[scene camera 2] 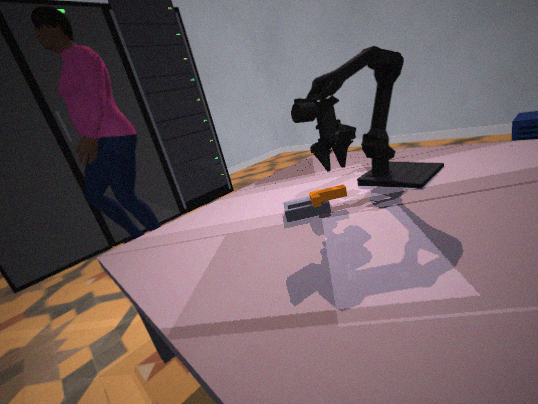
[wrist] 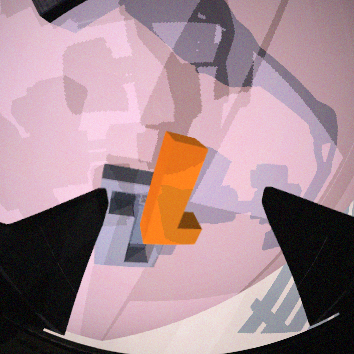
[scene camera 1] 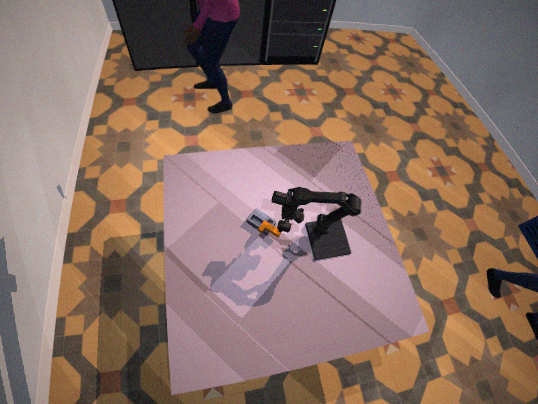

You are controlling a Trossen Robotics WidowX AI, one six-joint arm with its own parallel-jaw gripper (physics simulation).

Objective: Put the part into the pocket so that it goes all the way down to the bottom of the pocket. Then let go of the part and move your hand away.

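Places are measured from the arm's base along level axes (x up, y left, z back), in millimetres.
Pixels of known places: gripper, fingertip midpoint: (scene camera 2: 335, 169) (wrist: 186, 195); arm's base, origin of the base link: (scene camera 2: 380, 173) (scene camera 1: 319, 230).
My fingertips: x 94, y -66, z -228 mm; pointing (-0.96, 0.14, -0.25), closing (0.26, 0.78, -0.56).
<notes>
For each thing: its top centre in the pictures, then the offset to it from my fingertips. Level surfaces: height alone.
- orange L-shaped part, middle of its top: (wrist: 186, 203) (scene camera 2: 328, 191) (scene camera 1: 270, 229) dx -52, dy -13, dz -50 mm
- grey-blue pocket block, middle of its top: (wrist: 132, 234) (scene camera 2: 305, 201) (scene camera 1: 261, 220) dx -81, dy -93, dz -64 mm
- pink table, its level: dx -118 mm
The orange L-shaped part (scene camera 1: 270, 228) (scene camera 2: 328, 193) (wrist: 170, 200) lies across one side of the grey-blue pocket block (scene camera 1: 251, 219) (scene camera 2: 299, 214) (wrist: 111, 231). It is not down in the pocket. Its long arm sticks out past the block over the table and looks raised in the second scene view. Dark pocket openings show beside the part in the wrist view; the part hides some of the block. My gripper (scene camera 1: 291, 221) (scene camera 2: 335, 168) (wrist: 186, 195) is open and empty, above the part and clear of it, its fingers pointing down.
The block stands on the pink table (scene camera 1: 210, 350) (scene camera 2: 400, 360). The arm's black base plate (scene camera 1: 330, 245) (scene camera 2: 425, 175) is near the block. The arm's shadow falls across the table. A person in a pink top (scene camera 1: 220, 10) (scene camera 2: 87, 95) stands beyond the table by dark cabinets.
</notes>
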